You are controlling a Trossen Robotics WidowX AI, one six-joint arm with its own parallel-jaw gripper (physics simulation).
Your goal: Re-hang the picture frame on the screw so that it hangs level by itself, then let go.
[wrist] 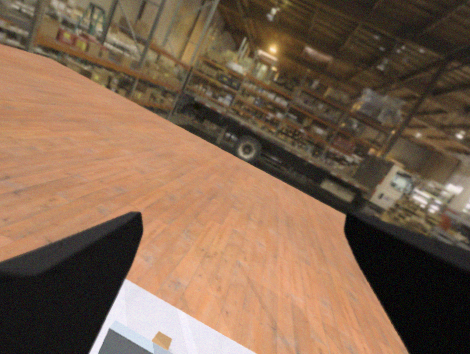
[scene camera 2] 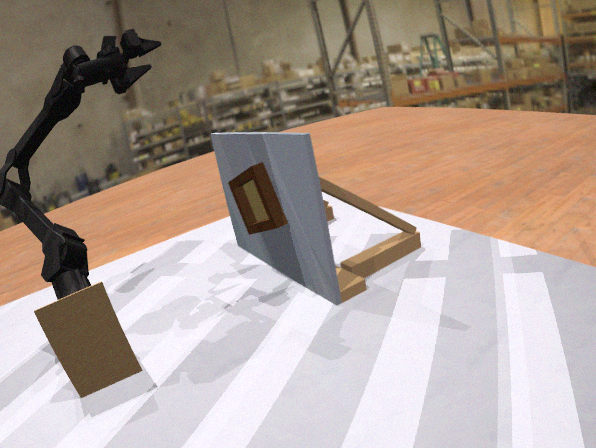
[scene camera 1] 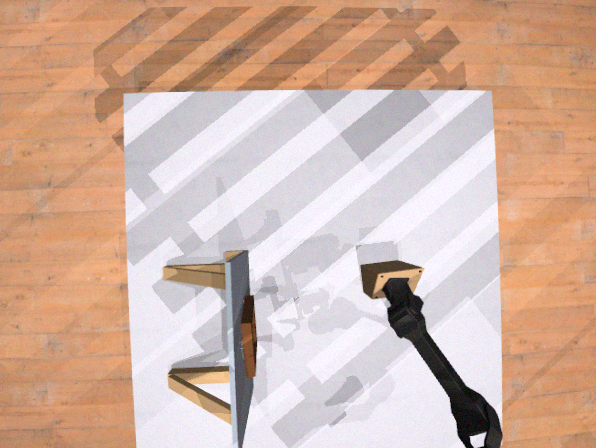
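Where they show: gripper, between the fingertips: (wrist: 244,221) (scene camera 2: 155,55); arm's base, origin of its link: (scene camera 2: 78,307) (scene camera 1: 395,284).
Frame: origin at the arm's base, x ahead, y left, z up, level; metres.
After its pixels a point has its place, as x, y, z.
Note:
The brown picture frame (scene camera 1: 249,345) @[0.413, 0.136, 0.099] (scene camera 2: 266,197) @[0.415, 0.052, 0.055] is against the front face of the upright blue-grey board (scene camera 1: 240,280) @[0.445, -0.018, 0.044] (scene camera 2: 300,165) @[0.447, -0.053, 0.120] (wrist: 120,345) @[0.426, 0.364, 0.160]. In scene camera 2 its edges are not parallel to the board's edges, so it sits tilted. The screw does not show; how the frame is held cannot be seen. My gripper (scene camera 2: 155,55) @[0.311, 0.311, 0.416] (wrist: 244,221) @[0.311, 0.311, 0.416] is open, with nothing between its fingers. In scene camera 2 it is up in the air at the upper left, higher than the board and apart from the frame. The gripper does not show in scene camera 1. The frame does not show in the wrist view.
Wooden braces (scene camera 1: 197,276) @[0.568, -0.023, 0.021] (scene camera 2: 382,252) @[0.601, -0.035, -0.108] prop the board from behind on the white table top (scene camera 1: 310,165) @[0.243, -0.376, -0.144] (scene camera 2: 480,400) @[0.444, -0.453, -0.144]. The arm's wooden base block (scene camera 1: 370,280) @[0.061, -0.003, -0.041] (scene camera 2: 90,340) @[0.002, -0.046, -0.046] stands on the front side of the board, well apart from it. Wooden flooring (scene camera 1: 60,250) (wrist: 200,200) surrounds the table top.

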